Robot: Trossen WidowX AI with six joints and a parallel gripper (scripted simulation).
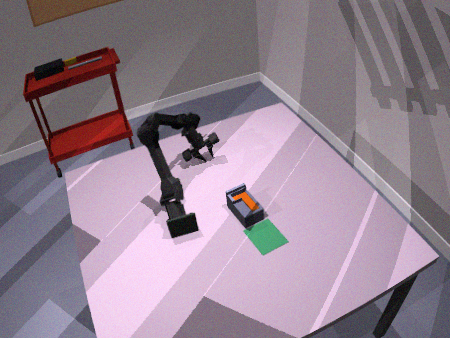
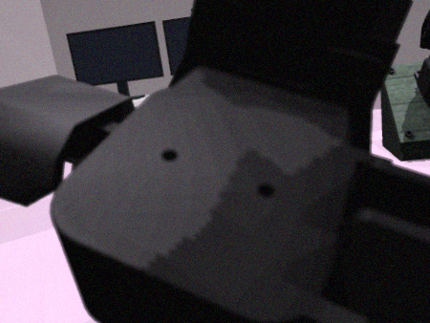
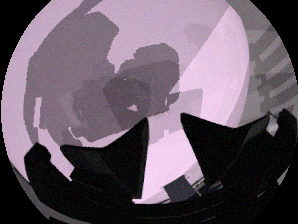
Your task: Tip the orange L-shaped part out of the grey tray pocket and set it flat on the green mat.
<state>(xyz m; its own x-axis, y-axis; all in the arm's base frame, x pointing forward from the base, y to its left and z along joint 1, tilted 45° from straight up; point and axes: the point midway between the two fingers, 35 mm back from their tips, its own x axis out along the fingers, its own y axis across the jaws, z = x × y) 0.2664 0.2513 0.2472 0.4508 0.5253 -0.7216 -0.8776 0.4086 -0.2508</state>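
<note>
My gripper tip is now 38 cm to the left of the orange L-shaped part and 4 cm below it. Round my gripper tip: green mat (1 cm ahead, 55 cm to the right, 3 cm below).
</note>
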